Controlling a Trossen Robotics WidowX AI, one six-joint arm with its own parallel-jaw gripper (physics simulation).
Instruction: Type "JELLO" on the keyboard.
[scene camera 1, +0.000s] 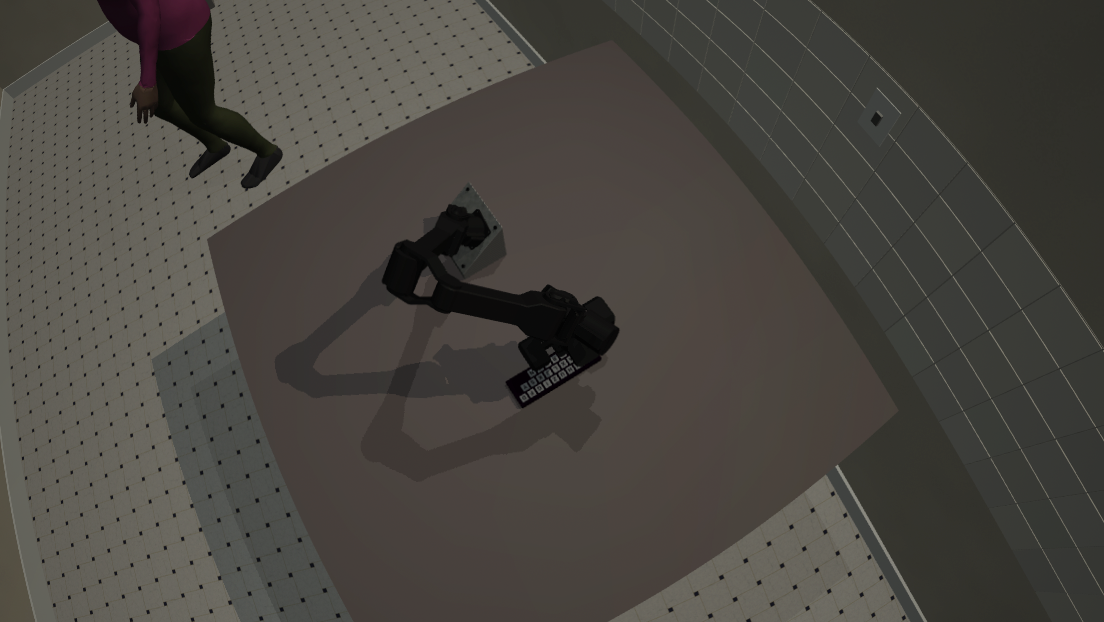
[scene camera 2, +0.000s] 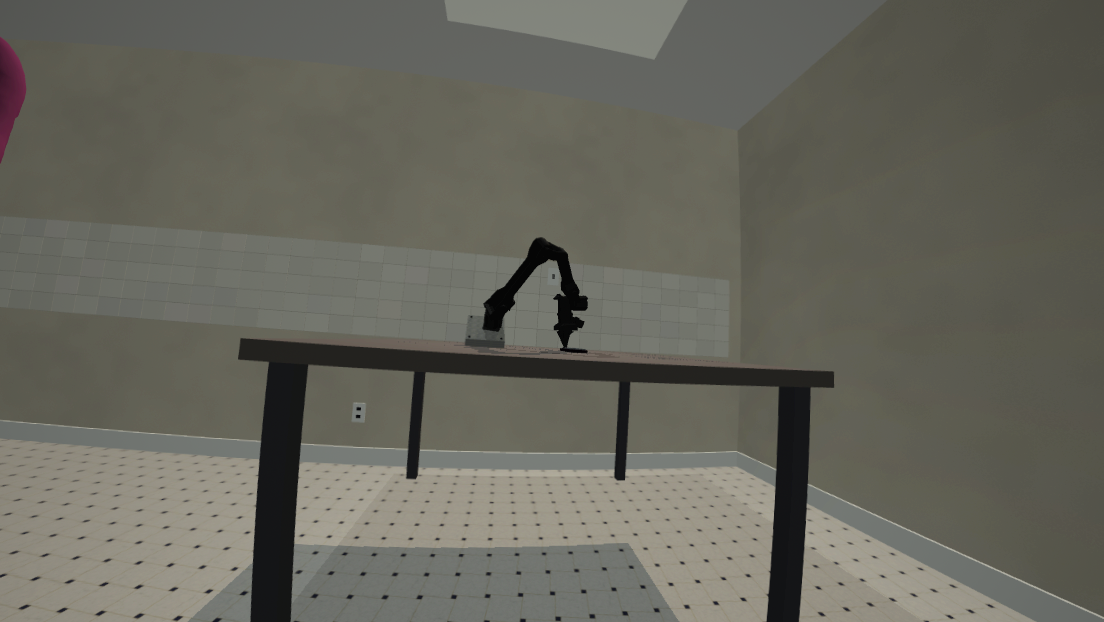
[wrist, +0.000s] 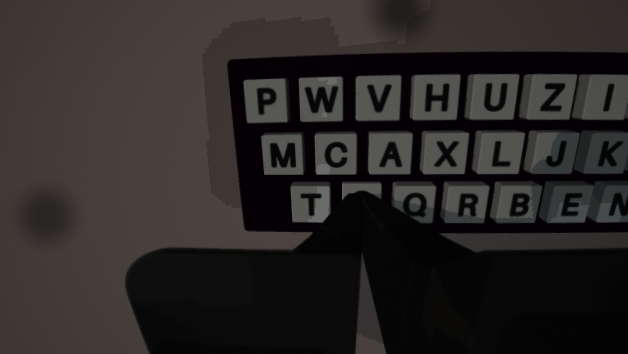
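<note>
A black keyboard with pale letter keys lies flat on the table. In the wrist view, the J key and L key are in the middle row, and the E key is in the bottom row, partly in shadow. My gripper is shut and empty. Its tips cover most of the key between the T key and the Q key, so that key's letter is hidden. Whether the tips press on it cannot be told.
The table bears the arm's grey base plate behind the keyboard. The arm reaches over the table and casts shadows on it. A person in a pink top stands on the floor beyond the table's edge.
</note>
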